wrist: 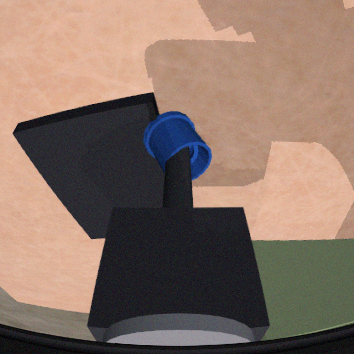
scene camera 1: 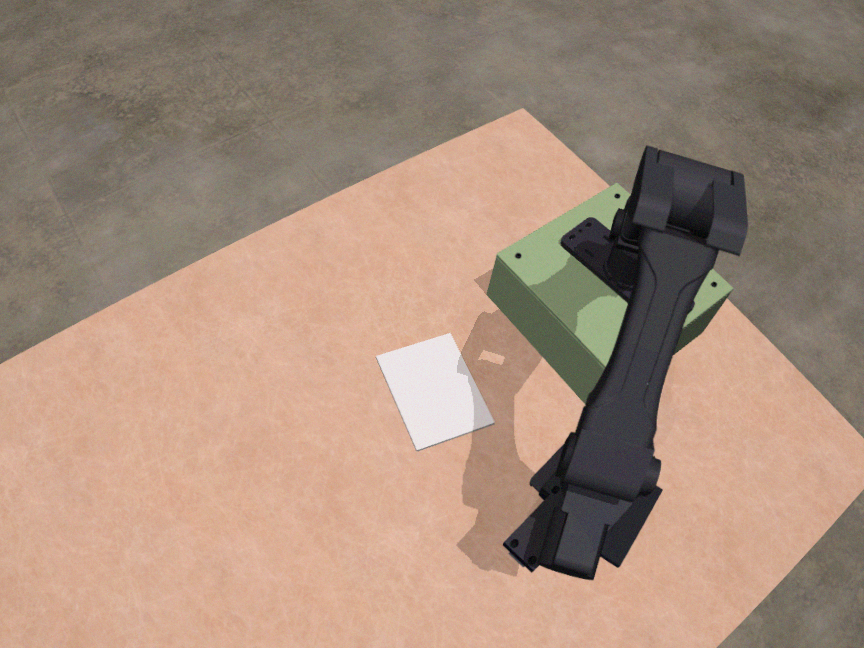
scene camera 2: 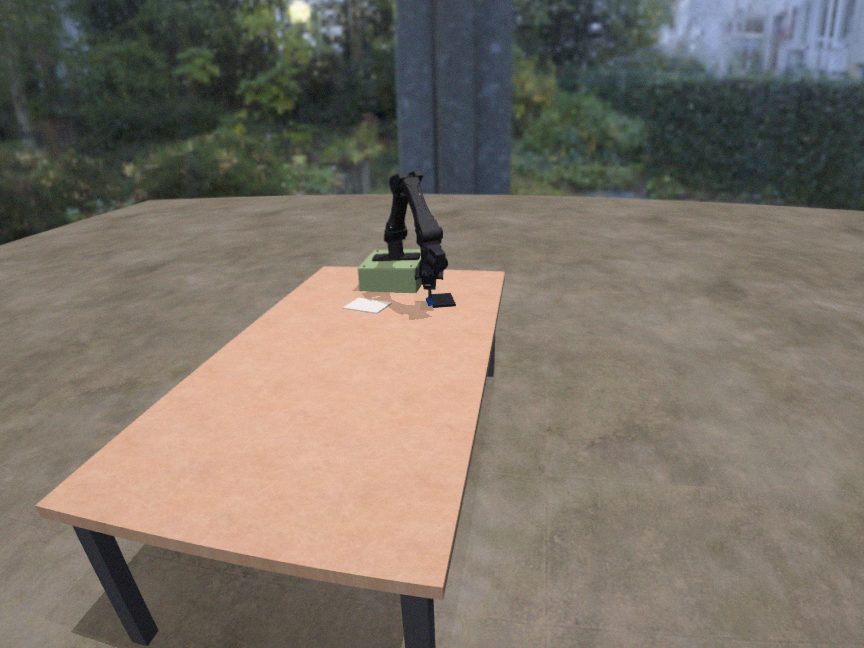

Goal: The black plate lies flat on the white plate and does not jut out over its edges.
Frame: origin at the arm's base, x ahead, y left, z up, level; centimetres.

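Seen in the pictures: hand, tool point: [wrist: 177, 130] [scene camera 2: 430, 305]; arm's base, link origin: [scene camera 1: 626, 274] [scene camera 2: 396, 258].
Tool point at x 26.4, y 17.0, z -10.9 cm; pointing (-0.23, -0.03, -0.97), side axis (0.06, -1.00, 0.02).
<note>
Offsets run from my tool point to a thing's middle. Level surfaces: height alone.
The black plate {dz +0.4, dx -4.5, dy +4.2 cm} [wrist: 91, 168] [scene camera 2: 444, 300] lies flat on the table near the green base, hidden under the arm in scene camera 1. My blue suction cup [wrist: 175, 140] [scene camera 2: 430, 300] is down on the plate's right edge near its far corner and is bent to one side against it. The plate rests on the table. The white plate {dz +0.2, dx +1.8, dy -23.9 cm} [scene camera 1: 432, 392] [scene camera 2: 367, 305] lies flat on the table some way to the side of the black plate, partly in the arm's shadow, with nothing on it.
The arm's green base block [scene camera 1: 558, 302] [scene camera 2: 387, 277] [wrist: 305, 281] stands at the far end of the wooden table {dz +0.0 cm} [scene camera 1: 269, 450] [scene camera 2: 333, 418]. The table's edge is close beyond the black plate.
</note>
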